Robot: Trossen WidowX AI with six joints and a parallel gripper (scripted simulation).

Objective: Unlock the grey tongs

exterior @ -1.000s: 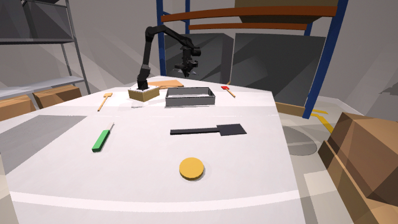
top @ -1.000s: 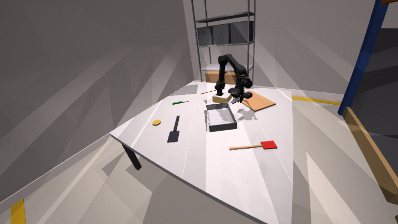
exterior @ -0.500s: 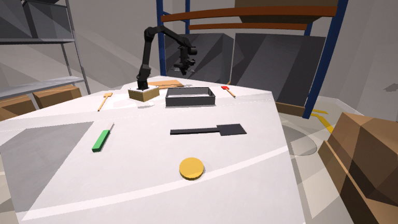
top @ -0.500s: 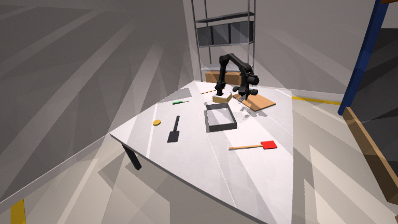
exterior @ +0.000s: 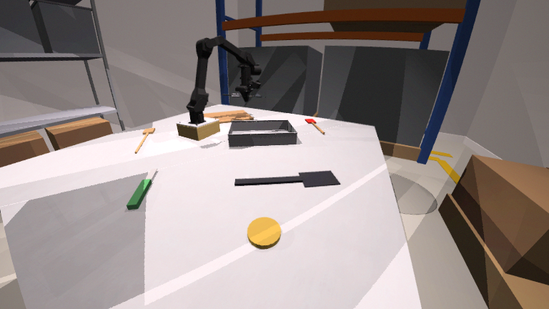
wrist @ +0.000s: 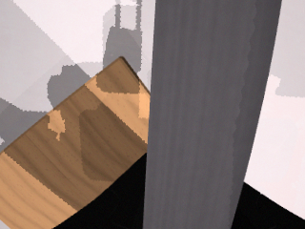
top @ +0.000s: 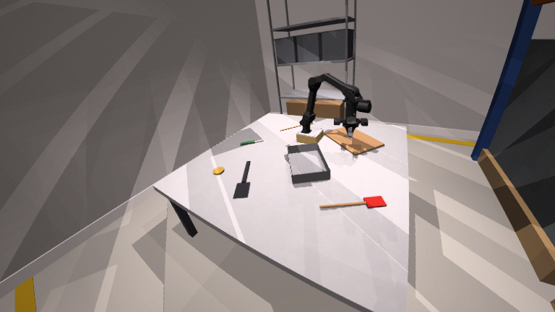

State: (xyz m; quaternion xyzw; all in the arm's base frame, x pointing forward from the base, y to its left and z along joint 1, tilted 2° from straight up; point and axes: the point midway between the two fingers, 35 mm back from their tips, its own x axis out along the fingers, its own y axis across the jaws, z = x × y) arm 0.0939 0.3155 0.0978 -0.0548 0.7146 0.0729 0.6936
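The wooden board is 180 mm behind my gripper tip, 10 mm to the right of it and 120 mm below it. Round my gripper tip: black spatula (460 mm ahead, 470 mm to the right, 120 mm below); then red spatula (400 mm ahead, 120 mm to the left, 120 mm below); then roasting tin (210 mm ahead, 200 mm to the right, 100 mm below).
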